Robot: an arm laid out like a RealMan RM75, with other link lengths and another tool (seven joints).
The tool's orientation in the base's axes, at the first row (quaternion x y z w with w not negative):
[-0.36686, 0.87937, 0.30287, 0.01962]
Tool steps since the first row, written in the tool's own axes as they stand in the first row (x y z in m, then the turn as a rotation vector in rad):
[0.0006, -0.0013, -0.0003, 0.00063, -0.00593, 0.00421]
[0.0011, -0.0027, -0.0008, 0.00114, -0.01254, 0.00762]
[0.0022, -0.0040, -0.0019, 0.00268, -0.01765, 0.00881]
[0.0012, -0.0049, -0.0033, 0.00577, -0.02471, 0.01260]
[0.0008, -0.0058, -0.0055, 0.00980, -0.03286, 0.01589]
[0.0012, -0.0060, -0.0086, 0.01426, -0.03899, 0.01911]
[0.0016, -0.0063, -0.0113, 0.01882, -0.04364, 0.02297]
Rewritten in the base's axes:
[0.0005, -0.0013, -0.0006, 0.00265, -0.00134, -0.00667]
[0.0011, -0.0026, -0.0010, 0.00598, -0.00342, -0.01301]
[0.0014, -0.0046, -0.0011, 0.00799, -0.00654, -0.01702]
[0.0030, -0.0052, -0.0002, 0.00966, -0.01029, -0.02457]
[0.0043, -0.0067, 0.0013, 0.01145, -0.01550, -0.03251]
[0.0047, -0.0087, 0.0036, 0.01162, -0.01992, -0.03946]
[0.0051, -0.0106, 0.0055, 0.01062, -0.02324, -0.04619]

